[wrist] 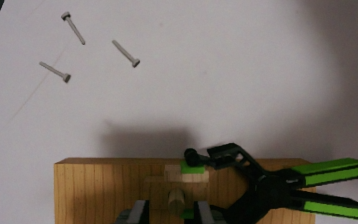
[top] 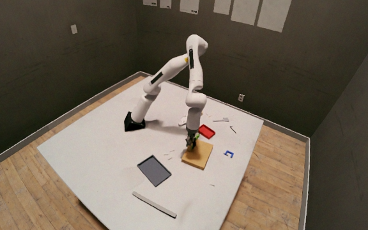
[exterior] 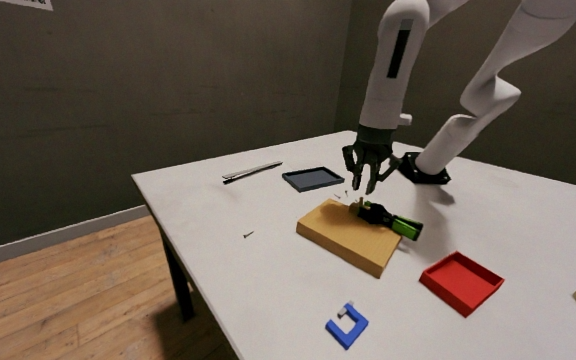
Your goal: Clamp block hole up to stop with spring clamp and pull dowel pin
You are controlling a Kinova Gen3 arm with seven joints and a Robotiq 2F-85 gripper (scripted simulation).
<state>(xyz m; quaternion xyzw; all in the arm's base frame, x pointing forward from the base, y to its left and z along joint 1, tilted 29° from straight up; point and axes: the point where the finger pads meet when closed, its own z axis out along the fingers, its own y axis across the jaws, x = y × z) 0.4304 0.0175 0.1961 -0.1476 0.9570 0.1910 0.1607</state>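
The dowel pin is 60 mm below my hand. Also, from my hand: grey tray 50 mm behind, 260 mm to the right, 110 mm below; then red tray 40 mm behind, 220 mm to the left, 110 mm below; then small wooden block 70 mm below.
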